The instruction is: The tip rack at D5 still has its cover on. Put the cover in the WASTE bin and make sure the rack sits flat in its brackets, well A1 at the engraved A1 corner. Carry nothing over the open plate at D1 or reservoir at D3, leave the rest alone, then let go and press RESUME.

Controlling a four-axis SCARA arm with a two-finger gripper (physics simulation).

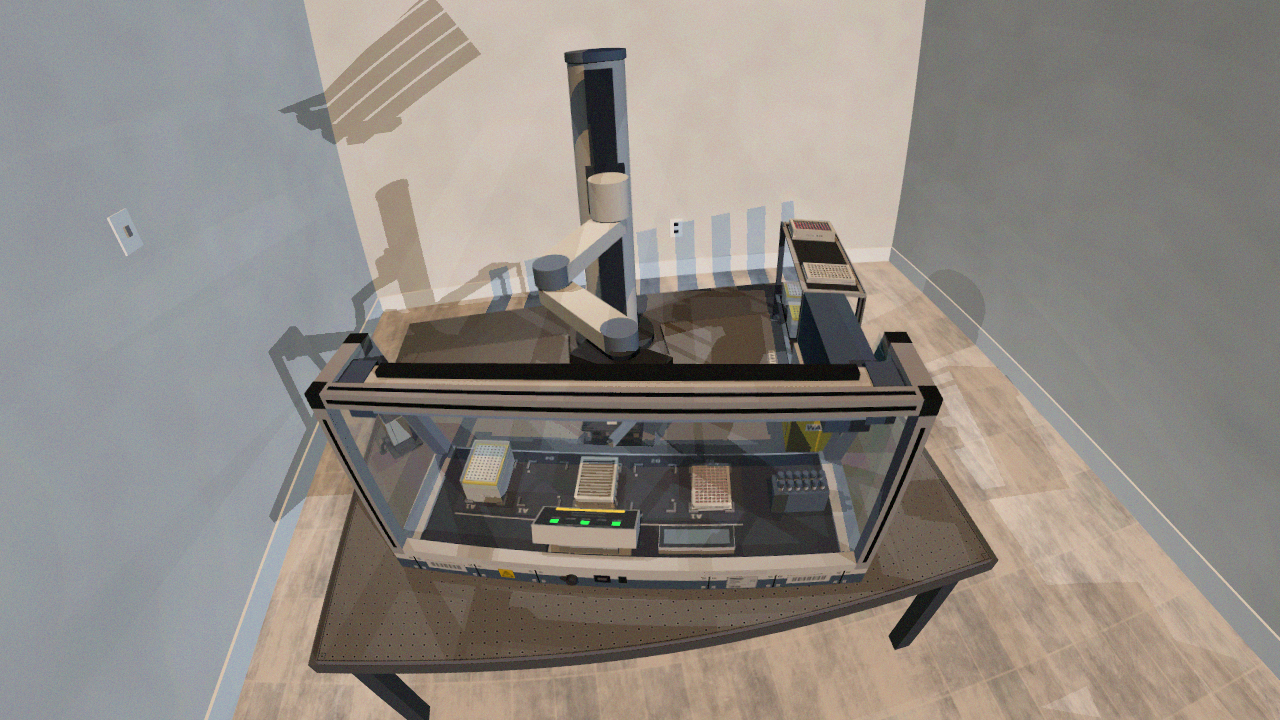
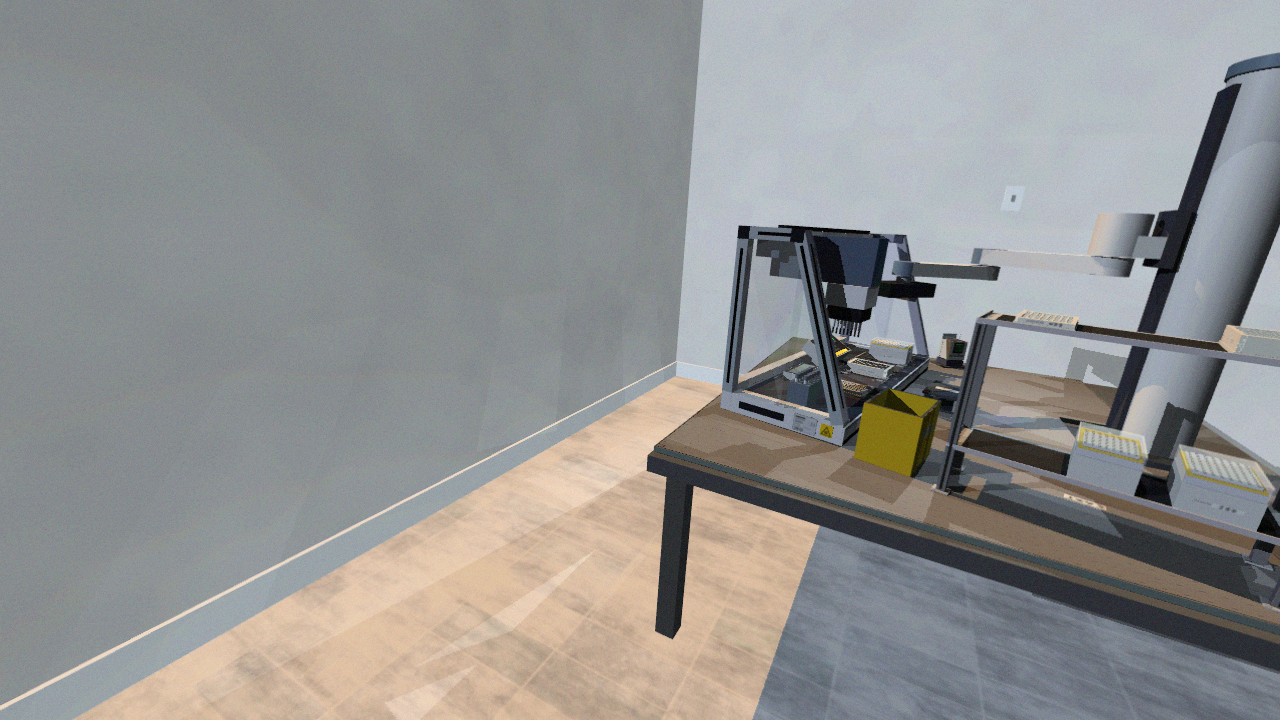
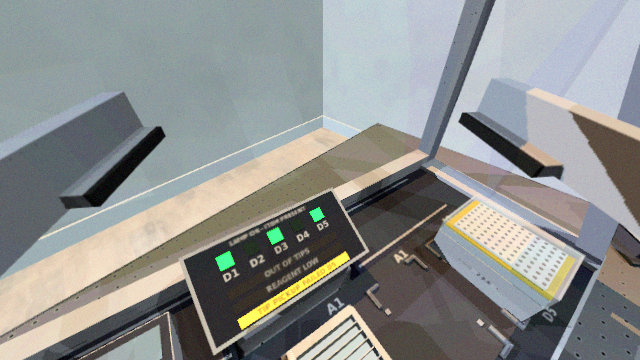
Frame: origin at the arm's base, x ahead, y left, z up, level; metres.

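Seen in the pictures: gripper, fingertip midpoint: (image 1: 572, 426) (image 3: 317, 105).
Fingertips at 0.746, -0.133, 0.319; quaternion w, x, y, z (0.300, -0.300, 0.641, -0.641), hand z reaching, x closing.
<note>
Offsets run from my fingertips to a thing's top centre, as dx, dy, dz. "spot": to the spot under its first point.
The D5 tip rack {-0.126, -0.215, -0.191} (image 1: 486, 470) (image 2: 891, 350) (image 3: 510, 255) is a pale box with a yellow-edged top and a clear cover over it. Whether it sits flat is hard to tell; its engraved A1 corner is hidden. My gripper (image 3: 317, 105) is open and empty, its fingers wide apart, above and back from the deck. The yellow WASTE bin {-0.179, +0.582, -0.171} (image 1: 805, 436) (image 2: 895, 434) stands outside the enclosure. The D1 plate (image 1: 711, 488) and the slatted D3 reservoir {-0.077, +0.028, -0.230} (image 1: 597, 481) (image 2: 870, 367) (image 3: 345, 340) stand on the deck. The panel (image 1: 586, 530) (image 3: 270, 250) shows "TIP PICKUP FAILED D5", with D1, D3 and D5 lit. RESUME is not readable.
The enclosure's top beam {spot: +0.169, +0.088, +0.189} (image 1: 626, 400) spans the front, and a corner post (image 3: 452, 80) rises beyond the deck. The pipette head {-0.025, +0.473, +0.014} (image 2: 845, 313) hangs near the bin end. A dark tube rack (image 1: 799, 492) stands beside D1. A shelf unit {spot: -0.301, +0.567, -0.132} (image 2: 971, 394) stands beside the bin.
</note>
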